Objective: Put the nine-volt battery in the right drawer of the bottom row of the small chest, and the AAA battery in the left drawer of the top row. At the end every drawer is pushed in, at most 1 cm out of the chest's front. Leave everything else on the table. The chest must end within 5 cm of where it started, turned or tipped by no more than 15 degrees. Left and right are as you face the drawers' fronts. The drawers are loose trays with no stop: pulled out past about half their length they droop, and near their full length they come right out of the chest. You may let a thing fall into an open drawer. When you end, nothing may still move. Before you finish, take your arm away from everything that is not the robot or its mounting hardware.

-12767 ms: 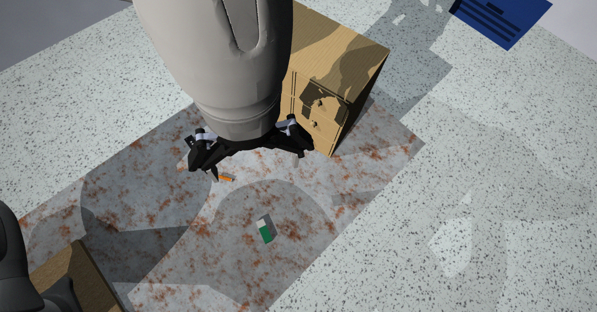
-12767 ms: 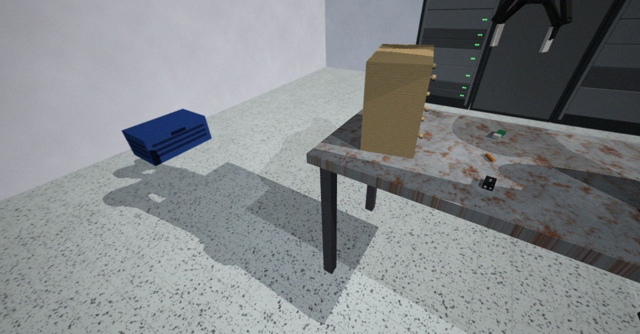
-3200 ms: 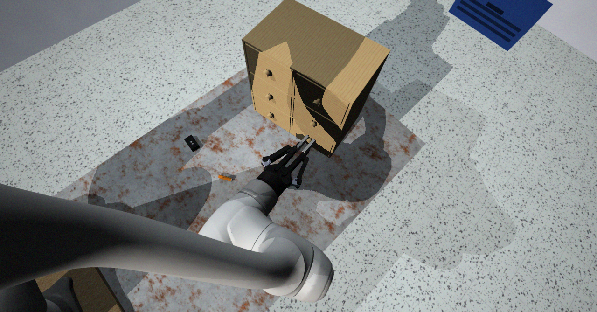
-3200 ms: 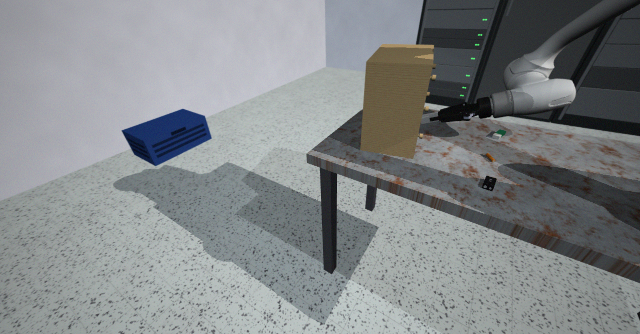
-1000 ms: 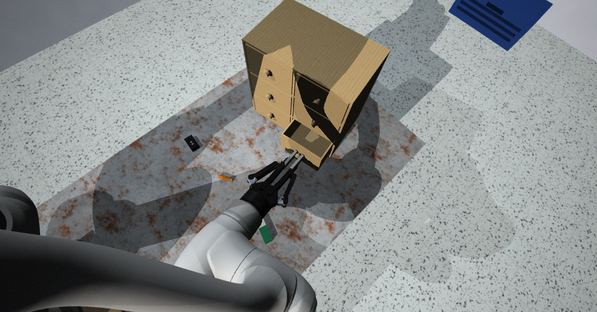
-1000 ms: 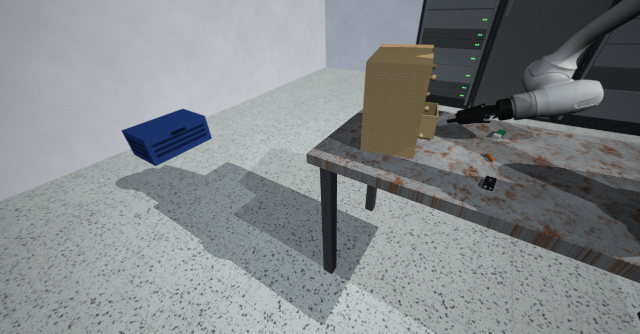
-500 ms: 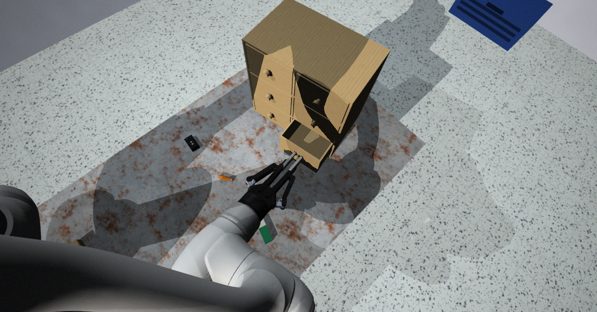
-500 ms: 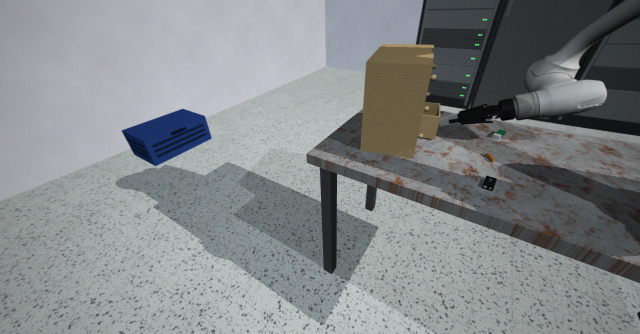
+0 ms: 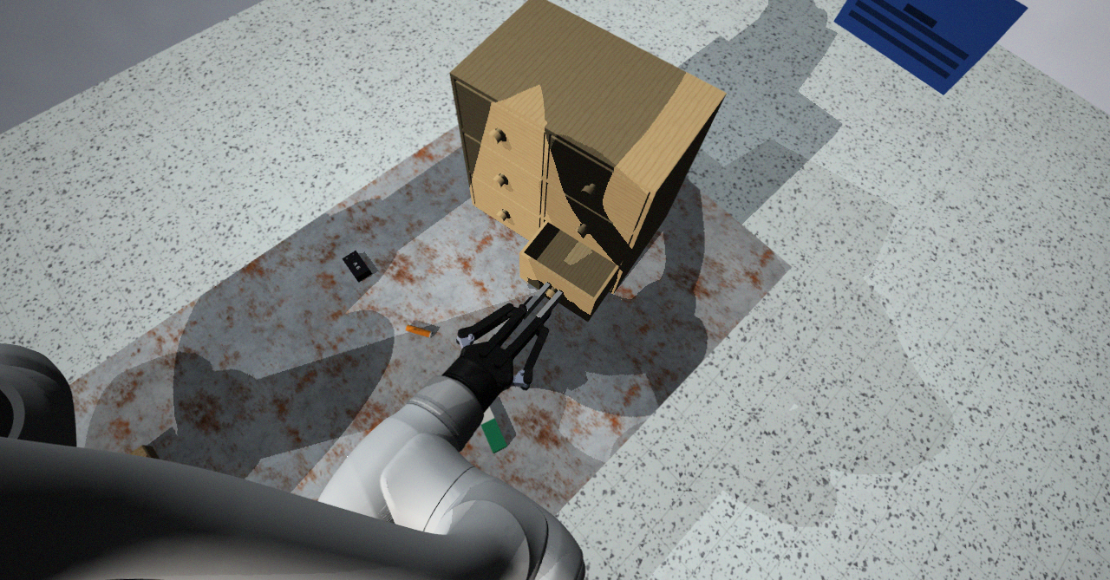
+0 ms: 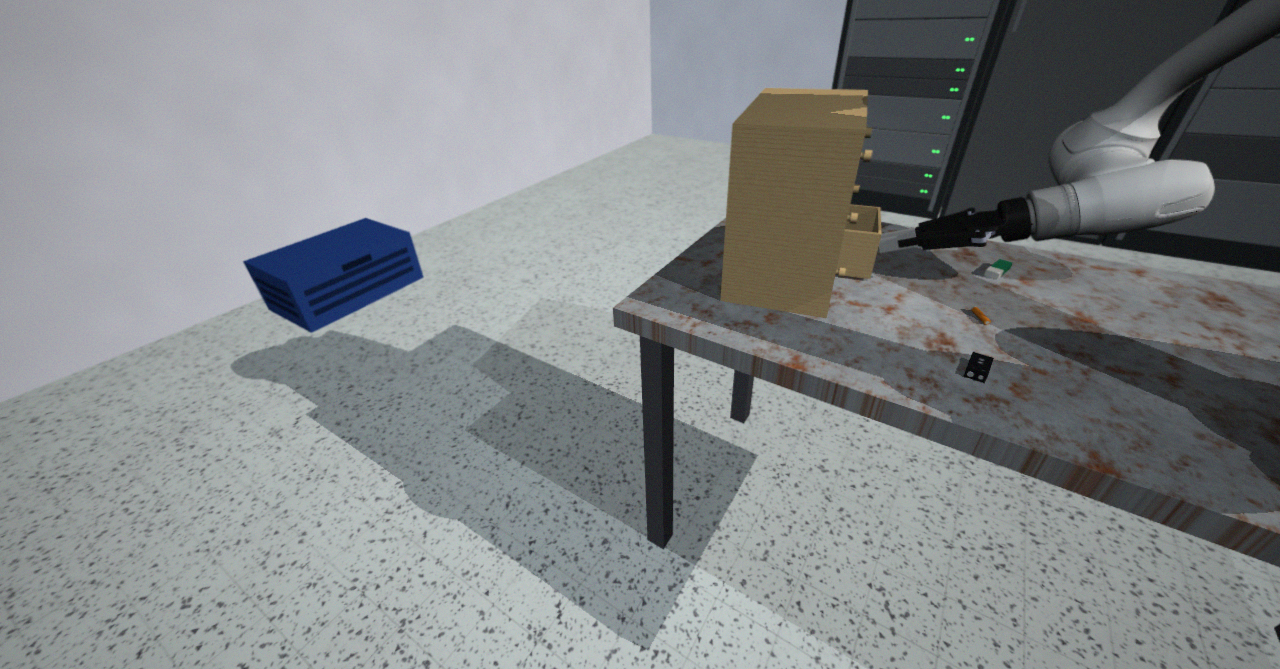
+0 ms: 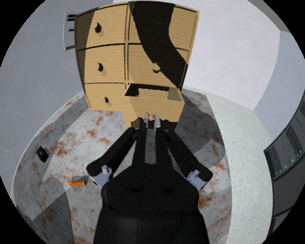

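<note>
My gripper is now 270 mm to the right of the black nine-volt battery, 200 mm past it and 50 mm above it. Round my hand: green-and-white nine-volt battery (170 mm behind, 100 mm to the right, 60 mm below); then orange AAA battery (170 mm behind, 100 mm to the left, 60 mm below).
</note>
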